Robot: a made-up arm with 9 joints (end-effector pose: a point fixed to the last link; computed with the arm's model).
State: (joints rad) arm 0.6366 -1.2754 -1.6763 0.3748 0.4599 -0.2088 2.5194 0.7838 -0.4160
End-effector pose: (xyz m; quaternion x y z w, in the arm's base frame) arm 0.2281 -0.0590 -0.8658 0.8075 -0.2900 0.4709 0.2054
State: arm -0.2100 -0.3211 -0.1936 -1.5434 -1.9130 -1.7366 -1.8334 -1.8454 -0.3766
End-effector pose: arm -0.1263 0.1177 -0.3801 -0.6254 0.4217 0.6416 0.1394
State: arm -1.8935 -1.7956 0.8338 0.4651 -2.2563 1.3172 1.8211 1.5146 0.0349
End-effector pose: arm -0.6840 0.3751 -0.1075 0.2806 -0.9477 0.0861 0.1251
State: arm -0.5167 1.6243 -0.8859 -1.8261 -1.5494 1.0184 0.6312 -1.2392 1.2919
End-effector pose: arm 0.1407 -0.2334 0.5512 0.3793 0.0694 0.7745 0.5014
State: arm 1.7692 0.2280 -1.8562 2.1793 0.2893 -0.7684 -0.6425 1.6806 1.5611
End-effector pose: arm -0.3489 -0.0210 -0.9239 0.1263 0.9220 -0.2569 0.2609
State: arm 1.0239 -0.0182 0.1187 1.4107 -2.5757 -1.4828 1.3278 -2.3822 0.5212
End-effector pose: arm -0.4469 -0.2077 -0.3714 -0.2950 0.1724 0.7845 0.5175
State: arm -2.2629 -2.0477 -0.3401 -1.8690 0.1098 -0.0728 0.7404 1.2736 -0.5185
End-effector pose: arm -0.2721 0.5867 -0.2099 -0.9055 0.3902 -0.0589 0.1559
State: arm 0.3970 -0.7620 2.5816 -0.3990 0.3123 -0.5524 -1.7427 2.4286 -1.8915
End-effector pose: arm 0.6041 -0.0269 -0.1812 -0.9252 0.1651 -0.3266 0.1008
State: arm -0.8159 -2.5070 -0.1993 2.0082 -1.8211 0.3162 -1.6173 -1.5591 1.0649
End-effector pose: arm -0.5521 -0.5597 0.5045 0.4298 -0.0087 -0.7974 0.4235
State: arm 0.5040 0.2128 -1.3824 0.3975 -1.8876 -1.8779 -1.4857 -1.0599 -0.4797
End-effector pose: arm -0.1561 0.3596 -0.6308 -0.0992 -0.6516 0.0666 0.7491
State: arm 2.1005 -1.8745 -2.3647 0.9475 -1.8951 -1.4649 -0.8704 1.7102 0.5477
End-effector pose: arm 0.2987 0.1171 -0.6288 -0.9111 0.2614 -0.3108 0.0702
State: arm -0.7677 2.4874 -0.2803 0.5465 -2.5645 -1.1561 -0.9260 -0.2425 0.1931
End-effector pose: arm -0.0996 0.2604 0.4328 -0.1565 0.7572 0.5331 0.3433
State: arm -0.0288 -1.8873 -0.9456 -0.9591 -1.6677 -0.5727 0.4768 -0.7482 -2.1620
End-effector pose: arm -0.3809 -0.6212 -0.3005 0.3805 0.4469 -0.4286 0.6869
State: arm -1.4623 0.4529 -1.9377 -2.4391 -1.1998 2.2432 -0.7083 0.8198 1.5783
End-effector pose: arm 0.5698 -0.9282 0.0765 0.2565 -0.1769 0.9063 0.2856
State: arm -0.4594 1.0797 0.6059 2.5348 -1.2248 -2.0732 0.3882 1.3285 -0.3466
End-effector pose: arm -0.0503 0.8032 -0.6775 -0.2155 -0.1032 0.0337 0.9704
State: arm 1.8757 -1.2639 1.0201 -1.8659 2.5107 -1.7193 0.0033 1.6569 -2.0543
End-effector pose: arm 0.6805 -0.3247 -0.2658 -0.1239 -0.2304 0.0878 0.9612
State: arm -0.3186 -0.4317 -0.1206 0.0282 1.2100 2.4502 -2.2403 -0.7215 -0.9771
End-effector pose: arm -0.3102 0.4103 -0.6831 0.4264 0.7933 0.2328 0.3669
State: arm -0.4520 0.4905 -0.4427 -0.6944 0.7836 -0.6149 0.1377 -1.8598 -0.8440
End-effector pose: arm -0.1822 0.7396 -0.4866 0.1170 0.1987 0.1165 0.9660
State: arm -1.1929 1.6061 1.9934 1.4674 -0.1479 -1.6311 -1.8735 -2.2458 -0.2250
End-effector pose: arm 0.4962 -0.1124 -0.8607 -0.1963 -0.5756 0.5020 0.6149
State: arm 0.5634 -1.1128 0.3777 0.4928 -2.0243 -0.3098 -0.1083 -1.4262 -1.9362
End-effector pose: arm 0.2228 -0.5071 -0.7455 0.3221 -0.7871 -0.3374 0.4036
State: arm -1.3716 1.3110 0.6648 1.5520 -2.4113 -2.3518 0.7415 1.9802 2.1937
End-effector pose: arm 0.5298 -0.3080 -0.8662 0.1173 -0.9471 0.2984 0.0159
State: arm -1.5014 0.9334 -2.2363 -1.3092 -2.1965 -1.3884 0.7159 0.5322 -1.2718
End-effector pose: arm 0.4501 -0.3752 -0.1652 -0.5746 0.6941 0.1073 0.4202
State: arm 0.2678 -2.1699 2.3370 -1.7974 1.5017 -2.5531 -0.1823 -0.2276 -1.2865
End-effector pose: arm 0.2040 -0.2521 0.5338 -0.4773 0.1188 -0.7649 0.4159
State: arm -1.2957 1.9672 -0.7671 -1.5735 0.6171 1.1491 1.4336 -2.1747 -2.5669
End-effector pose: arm 0.6550 0.6298 0.7700 -0.6408 0.5976 -0.3960 0.2746
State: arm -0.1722 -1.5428 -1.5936 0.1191 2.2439 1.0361 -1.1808 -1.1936 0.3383
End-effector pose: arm 0.5693 -0.2217 -0.3284 0.0026 -0.4011 -0.5119 0.7596
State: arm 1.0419 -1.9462 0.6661 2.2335 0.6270 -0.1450 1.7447 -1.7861 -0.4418
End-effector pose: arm -0.2378 -0.4393 0.0235 0.6622 -0.2971 0.5432 0.4220
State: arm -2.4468 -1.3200 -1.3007 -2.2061 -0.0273 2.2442 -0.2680 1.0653 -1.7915
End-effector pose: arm -0.1917 0.1469 -1.3976 0.5350 -0.3265 -0.3110 0.7144
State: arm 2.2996 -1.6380 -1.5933 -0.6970 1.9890 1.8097 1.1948 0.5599 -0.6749
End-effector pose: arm 0.2533 0.7435 -0.4047 -0.8542 -0.3969 0.0564 0.3310
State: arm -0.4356 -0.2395 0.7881 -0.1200 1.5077 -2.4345 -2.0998 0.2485 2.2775
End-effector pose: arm -0.8864 0.0248 -0.2081 -0.2347 -0.4269 0.6576 0.5747
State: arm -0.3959 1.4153 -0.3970 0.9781 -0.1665 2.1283 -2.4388 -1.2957 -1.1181
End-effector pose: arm -0.2087 0.5791 0.0598 -0.1863 0.0782 0.8420 0.5001
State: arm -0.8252 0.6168 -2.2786 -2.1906 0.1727 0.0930 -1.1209 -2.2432 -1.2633
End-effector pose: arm 0.7903 -0.1329 -0.2271 -0.5583 -0.5167 0.0841 0.6436
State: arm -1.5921 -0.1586 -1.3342 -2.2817 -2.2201 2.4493 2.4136 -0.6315 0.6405
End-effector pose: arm 0.1381 -0.1482 -0.8560 -0.2015 -0.8829 0.1317 0.4032
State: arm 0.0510 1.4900 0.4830 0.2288 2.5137 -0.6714 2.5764 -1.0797 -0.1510
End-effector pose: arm -0.2274 0.5186 0.1720 0.3146 -0.7413 -0.4928 0.3297
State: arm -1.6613 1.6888 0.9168 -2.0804 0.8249 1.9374 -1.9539 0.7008 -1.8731
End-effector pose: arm 0.5999 0.4371 -0.6872 0.2350 -0.1922 -0.8567 0.4170
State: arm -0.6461 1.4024 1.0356 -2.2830 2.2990 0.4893 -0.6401 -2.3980 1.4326
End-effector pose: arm 0.6367 0.8151 -0.8112 -0.7516 -0.1571 -0.3492 0.5371
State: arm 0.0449 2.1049 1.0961 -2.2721 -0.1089 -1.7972 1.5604 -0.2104 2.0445
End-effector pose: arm -0.2684 0.8573 -0.6265 -0.2649 -0.9203 -0.2836 0.0498
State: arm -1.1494 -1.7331 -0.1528 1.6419 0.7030 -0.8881 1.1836 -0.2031 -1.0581
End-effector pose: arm -0.3696 0.2408 -0.4216 0.2579 -0.7171 0.0422 0.6461
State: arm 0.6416 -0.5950 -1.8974 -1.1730 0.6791 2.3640 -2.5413 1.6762 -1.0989
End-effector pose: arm 0.1763 0.4399 -1.1646 -0.3200 0.2242 -0.5990 0.6989
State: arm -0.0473 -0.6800 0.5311 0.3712 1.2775 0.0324 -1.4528 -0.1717 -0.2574
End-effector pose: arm -0.5986 -0.0667 -0.7405 -0.6279 0.3285 -0.2799 0.6477
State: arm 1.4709 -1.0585 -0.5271 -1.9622 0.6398 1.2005 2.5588 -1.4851 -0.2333
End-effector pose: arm 0.4469 -0.5609 -1.0524 -0.0874 -0.6734 0.7245 0.1181
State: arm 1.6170 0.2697 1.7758 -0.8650 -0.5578 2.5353 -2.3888 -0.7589 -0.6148
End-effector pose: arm 0.3815 0.0538 -0.5189 0.8289 0.3150 0.4087 0.2158
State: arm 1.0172 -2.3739 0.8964 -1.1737 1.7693 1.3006 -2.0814 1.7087 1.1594
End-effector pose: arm 0.2294 -0.1098 0.6994 -0.1952 0.5630 0.5788 0.5567
